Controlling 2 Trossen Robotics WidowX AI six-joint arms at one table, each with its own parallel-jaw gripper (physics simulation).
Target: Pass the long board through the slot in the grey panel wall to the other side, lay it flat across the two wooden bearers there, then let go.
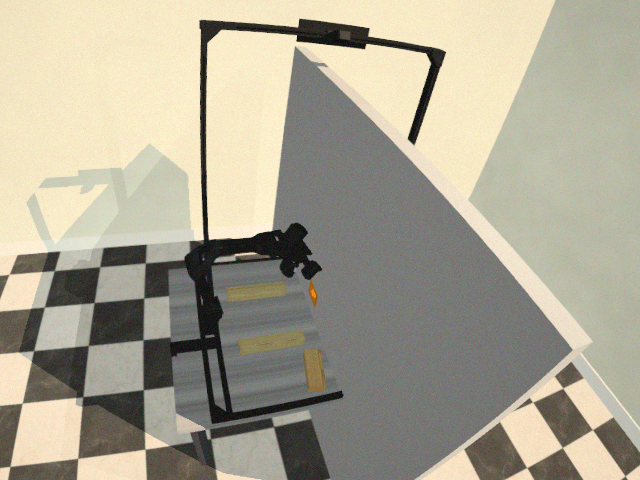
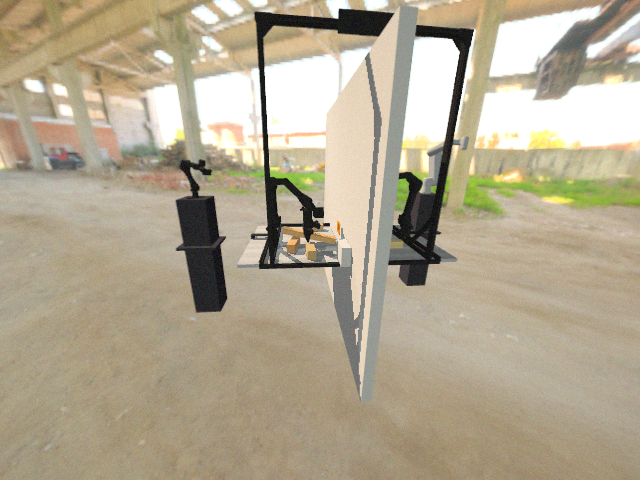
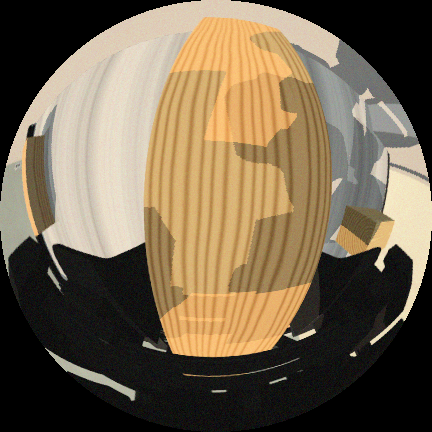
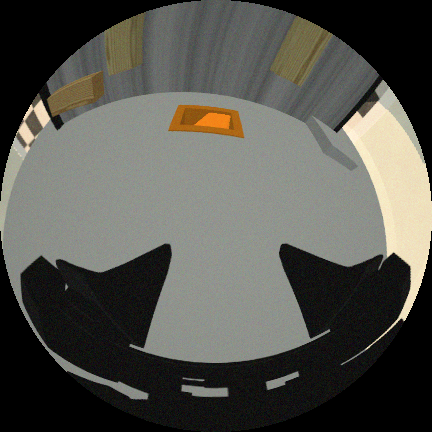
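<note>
The long board is on the near side of the grey panel wall, its far end close to the wall, below the orange-framed slot. My left gripper points down and is shut on the board, a finger at each side. I cannot tell whether the board is raised. Two wooden bearers lie apart on the other side. My right gripper is open and empty there, facing the wall beside the slot.
A wooden block lies against the wall beyond the bearers. On the board's side, two small blocks lie near the left gripper. A black frame stands over the table.
</note>
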